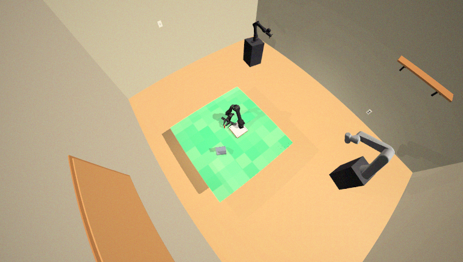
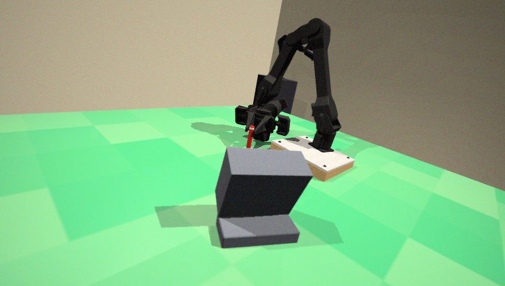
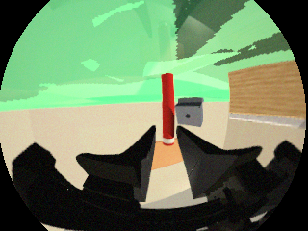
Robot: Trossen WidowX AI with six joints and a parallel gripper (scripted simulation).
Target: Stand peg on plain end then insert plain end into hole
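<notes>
The red peg is 10 mm below my gripper tip. Also, from my gripper tip: sloped panel 290 mm to the left, 190 mm ahead, 20 mm above.
</notes>
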